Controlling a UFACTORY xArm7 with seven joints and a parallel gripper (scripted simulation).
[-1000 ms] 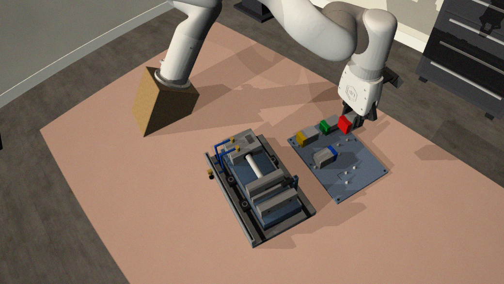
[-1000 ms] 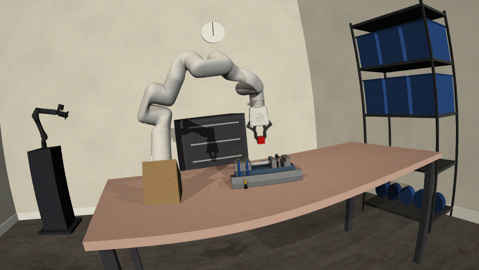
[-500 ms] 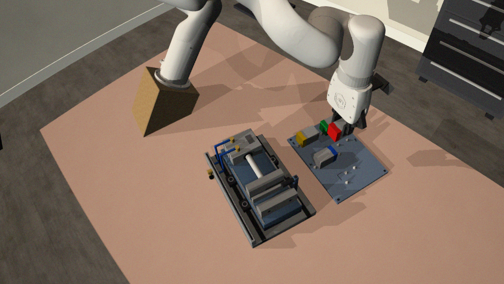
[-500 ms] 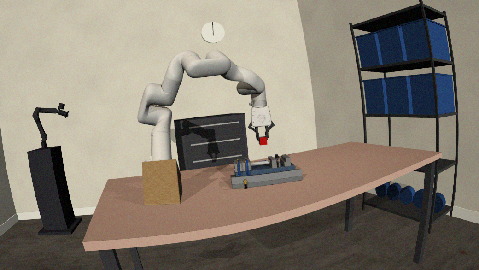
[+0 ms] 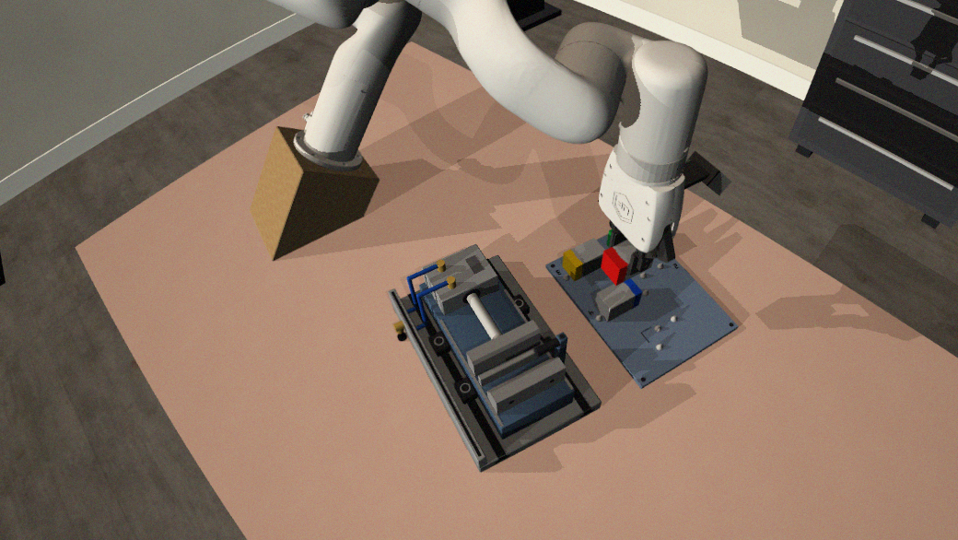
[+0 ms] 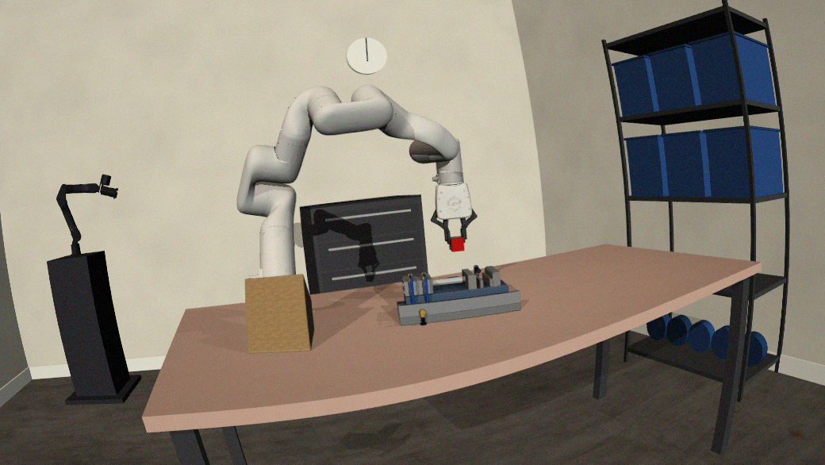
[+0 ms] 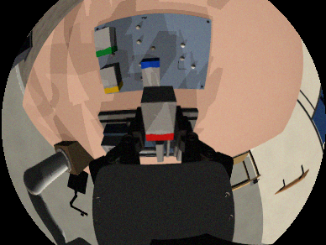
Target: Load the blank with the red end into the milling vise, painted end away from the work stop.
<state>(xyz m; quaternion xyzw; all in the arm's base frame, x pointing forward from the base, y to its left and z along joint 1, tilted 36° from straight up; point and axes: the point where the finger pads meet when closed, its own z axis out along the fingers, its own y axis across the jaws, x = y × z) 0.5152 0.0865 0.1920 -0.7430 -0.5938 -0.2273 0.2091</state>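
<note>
My gripper is now 200 mm to the left of the fixed jaw, 90 mm above it and 20 mm short of it. Also, from my hand: blue-ended blank (140 mm below, 20 mm to the left, 10 mm behind); then dark work stop (150 mm to the right, 80 mm below); then blue-grey infeed plate (170 mm below, 60 mm to the left).
</note>
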